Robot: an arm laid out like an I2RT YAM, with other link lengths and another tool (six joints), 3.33 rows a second.
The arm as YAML. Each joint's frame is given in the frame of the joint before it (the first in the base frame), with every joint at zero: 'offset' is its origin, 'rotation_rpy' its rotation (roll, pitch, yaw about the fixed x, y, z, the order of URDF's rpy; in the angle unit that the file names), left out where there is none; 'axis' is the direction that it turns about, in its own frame. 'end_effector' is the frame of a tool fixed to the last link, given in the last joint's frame.
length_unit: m
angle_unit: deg
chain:
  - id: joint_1
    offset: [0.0, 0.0, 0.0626]
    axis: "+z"
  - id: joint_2
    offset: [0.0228, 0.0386, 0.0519]
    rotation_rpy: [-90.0, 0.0, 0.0]
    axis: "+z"
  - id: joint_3
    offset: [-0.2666, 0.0, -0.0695]
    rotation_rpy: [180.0, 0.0, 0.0]
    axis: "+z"
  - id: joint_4
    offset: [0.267, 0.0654, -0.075]
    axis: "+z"
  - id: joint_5
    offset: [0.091, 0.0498, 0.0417]
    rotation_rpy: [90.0, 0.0, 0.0]
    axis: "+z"
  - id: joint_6
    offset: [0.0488, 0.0, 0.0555]
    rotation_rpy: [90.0, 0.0, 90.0]
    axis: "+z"
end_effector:
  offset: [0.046, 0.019, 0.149]
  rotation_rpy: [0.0, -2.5, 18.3]
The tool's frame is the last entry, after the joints.
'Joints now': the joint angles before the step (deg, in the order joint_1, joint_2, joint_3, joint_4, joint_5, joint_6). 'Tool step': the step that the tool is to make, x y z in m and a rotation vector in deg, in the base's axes. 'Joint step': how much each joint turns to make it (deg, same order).
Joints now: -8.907, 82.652, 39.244, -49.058, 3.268, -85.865
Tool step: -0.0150, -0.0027, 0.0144, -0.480, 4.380, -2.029
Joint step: 0.000, 0.169, 3.626, -7.850, 0.984, 2.120
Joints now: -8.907, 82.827, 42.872, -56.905, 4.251, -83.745
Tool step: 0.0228, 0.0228, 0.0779, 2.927, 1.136, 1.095
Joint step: 3.810, 0.448, 17.829, -18.976, -3.104, 2.323
